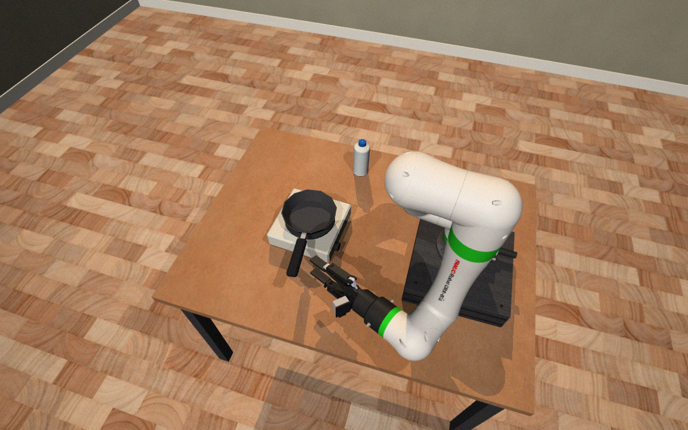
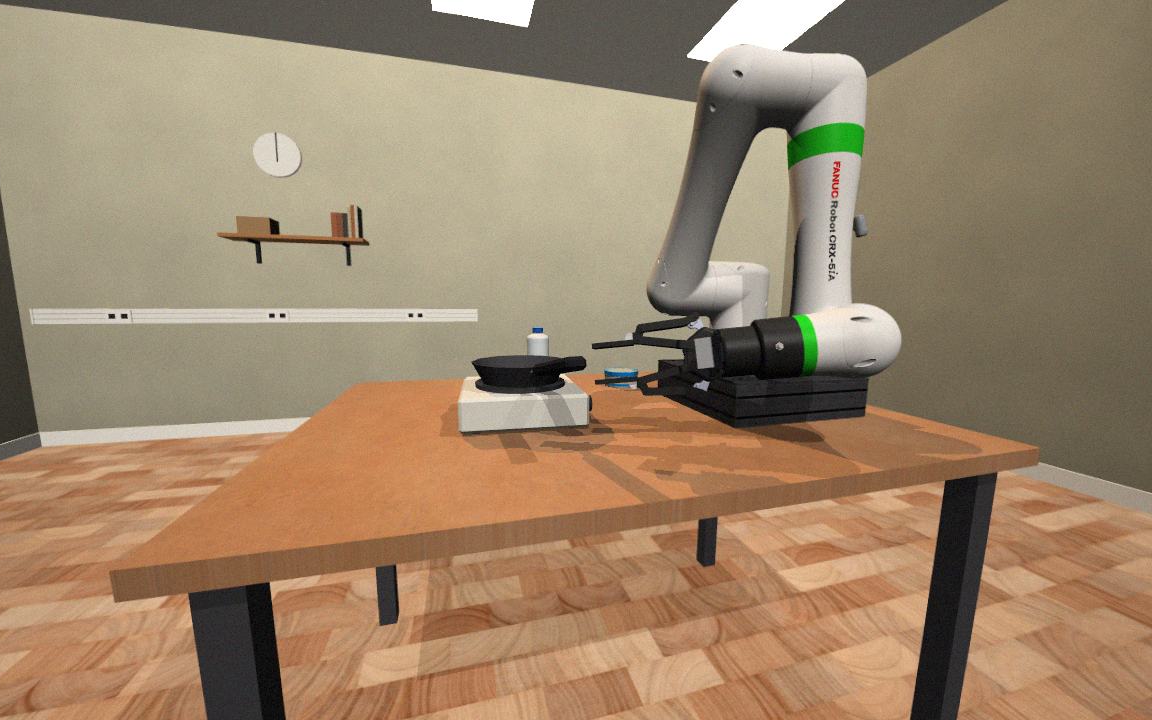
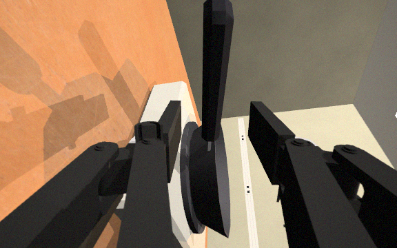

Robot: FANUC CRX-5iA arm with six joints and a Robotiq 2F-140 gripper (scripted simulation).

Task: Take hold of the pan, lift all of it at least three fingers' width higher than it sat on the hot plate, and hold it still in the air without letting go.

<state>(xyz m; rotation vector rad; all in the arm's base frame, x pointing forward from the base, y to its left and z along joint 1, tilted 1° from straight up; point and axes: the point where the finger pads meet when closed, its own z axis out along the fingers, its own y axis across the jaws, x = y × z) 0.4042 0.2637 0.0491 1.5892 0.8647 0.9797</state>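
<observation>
The black pan lies 170 mm to the right of my hand, 120 mm ahead of it and 40 mm below it. Round my hand: white hot plate: 220 mm to the right, 110 mm below, 110 mm ahead; white roll: 520 mm to the right, 200 mm behind, 120 mm below.
</observation>
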